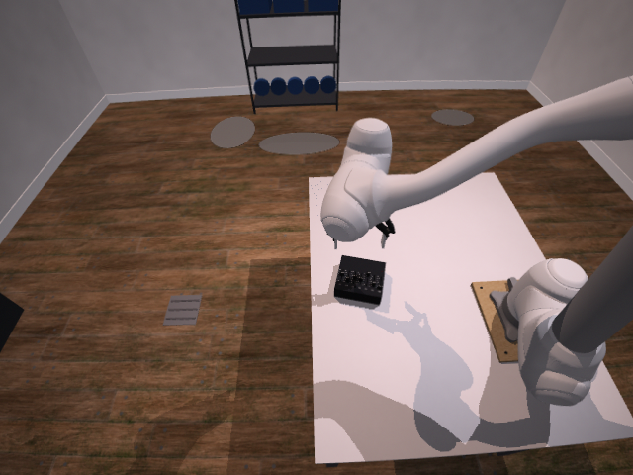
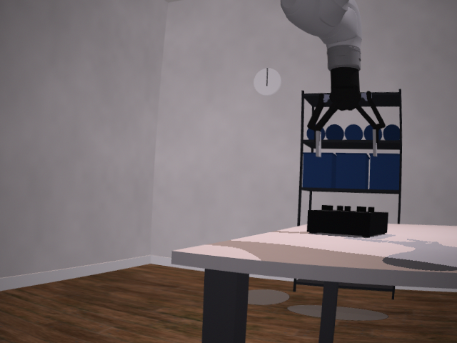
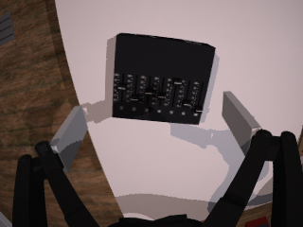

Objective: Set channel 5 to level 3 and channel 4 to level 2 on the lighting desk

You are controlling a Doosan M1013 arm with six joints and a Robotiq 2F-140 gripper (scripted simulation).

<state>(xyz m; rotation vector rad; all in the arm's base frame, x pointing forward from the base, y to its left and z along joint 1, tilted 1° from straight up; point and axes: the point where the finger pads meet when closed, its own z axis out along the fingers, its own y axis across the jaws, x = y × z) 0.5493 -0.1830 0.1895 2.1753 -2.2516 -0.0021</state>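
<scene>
The fader cap lies 14 cm below my hand, 4 cm to the left of it and 1 cm behind it.
</scene>
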